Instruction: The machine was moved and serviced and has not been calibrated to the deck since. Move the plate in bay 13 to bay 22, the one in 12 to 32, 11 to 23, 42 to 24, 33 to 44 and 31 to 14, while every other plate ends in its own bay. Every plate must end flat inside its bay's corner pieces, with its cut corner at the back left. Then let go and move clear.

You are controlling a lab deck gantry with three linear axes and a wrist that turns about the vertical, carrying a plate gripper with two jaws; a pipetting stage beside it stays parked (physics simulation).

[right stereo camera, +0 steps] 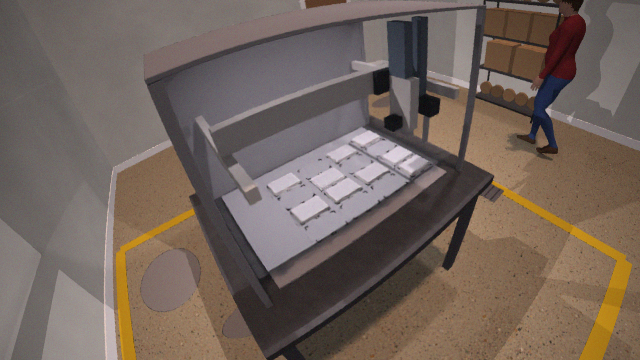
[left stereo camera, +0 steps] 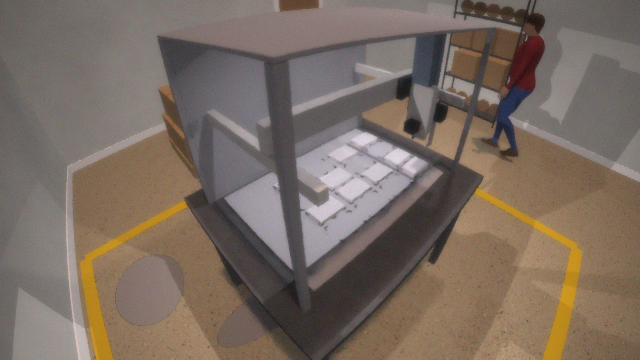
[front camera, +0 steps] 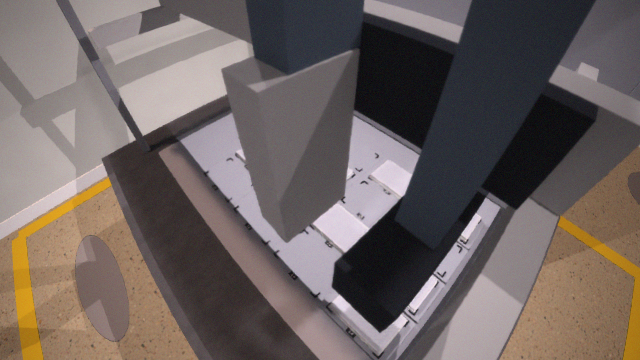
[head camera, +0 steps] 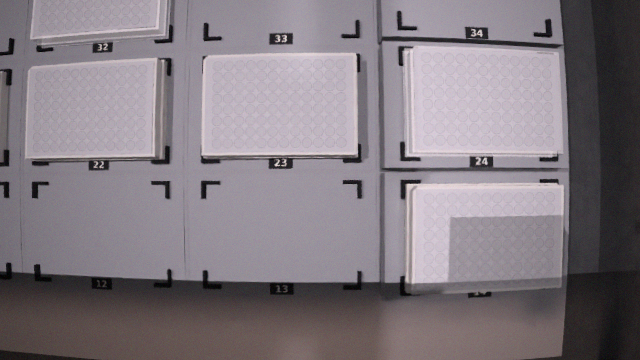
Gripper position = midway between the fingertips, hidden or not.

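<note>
A plate (head camera: pixel 459 237) is visible to me, and the front camera has that plate too (front camera: pixel 340 307). I also see a bay tile (head camera: pixel 392 206). My own gripper (front camera: pixel 381 292) is there as well.
</note>
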